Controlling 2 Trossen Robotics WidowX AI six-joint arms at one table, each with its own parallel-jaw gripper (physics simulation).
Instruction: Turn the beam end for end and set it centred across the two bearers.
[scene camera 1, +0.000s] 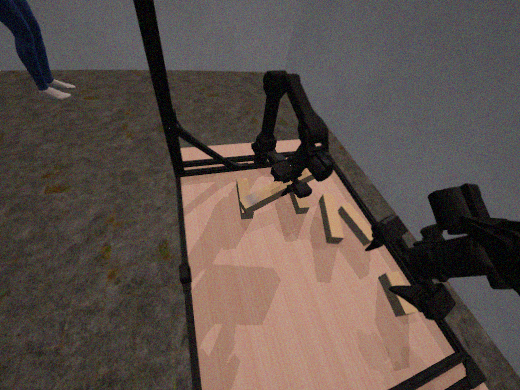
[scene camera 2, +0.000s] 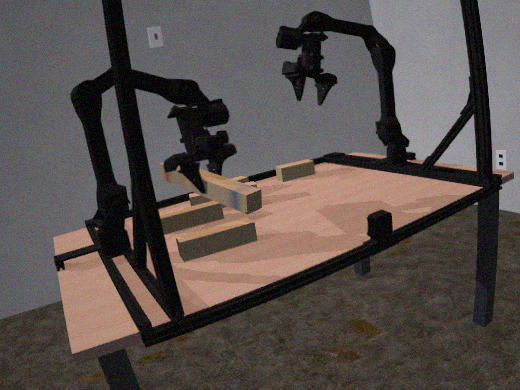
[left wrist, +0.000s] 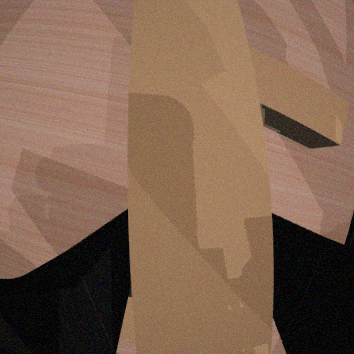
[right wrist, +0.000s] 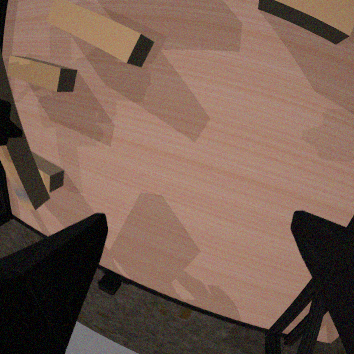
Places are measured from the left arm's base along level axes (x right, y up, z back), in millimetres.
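Where they show: left gripper, fingertip midpoint: (scene camera 1: 277, 191) (scene camera 2: 211, 191) (left wrist: 188, 214) (right wrist: 13, 134); right gripper, fingertip midpoint: (scene camera 1: 378, 268) (scene camera 2: 309, 103) (right wrist: 201, 222); left arm's base, origin of the base link: (scene camera 1: 259, 159) (scene camera 2: 116, 252); right arm's base, origin of the base link: (scene camera 2: 397, 164).
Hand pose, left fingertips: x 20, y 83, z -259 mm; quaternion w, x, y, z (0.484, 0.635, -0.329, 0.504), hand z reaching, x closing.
Each offset is from my left fingertips to the top centre of the thing. "spot": to the spot under its first point.
The beam (scene camera 1: 270, 193) (scene camera 2: 227, 193) (left wrist: 195, 150) (right wrist: 28, 176) is a long pale wooden bar with a blue mark near one end and a reddish far end in scene camera 2. My left gripper (scene camera 1: 292, 181) (scene camera 2: 209, 179) (left wrist: 189, 214) is shut on it and holds it raised, slanting above the blocks. Two roughly parallel pale blocks, a front one {dy -58, dx +107, dz +51 mm} (scene camera 1: 242, 192) (scene camera 2: 216, 241) (left wrist: 300, 100) (right wrist: 56, 179) and a second one {dy -58, dx -115, dz +30 mm} (scene camera 1: 301, 204) (scene camera 2: 192, 217) (right wrist: 37, 74), lie below; which blocks are the bearers I cannot tell. My right gripper (scene camera 1: 380, 268) (scene camera 2: 310, 101) (right wrist: 201, 222) is open and empty, high above the table.
More pale blocks lie on the table: one {dy -52, dx -202, dz -109 mm} (scene camera 1: 330, 222) (right wrist: 95, 32) beside the second block, one {dy -58, dx -299, dz -155 mm} (scene camera 1: 356, 226) behind it, and one {dy -55, dx -288, dz -423 mm} (scene camera 1: 400, 295) (scene camera 2: 295, 171) (right wrist: 312, 12) farther off below the right gripper. A black frame post {spot: dy +305, dx +343, dz +222 mm} (scene camera 1: 157, 75) (scene camera 2: 125, 100) and a front rail (scene camera 2: 300, 276) edge the table.
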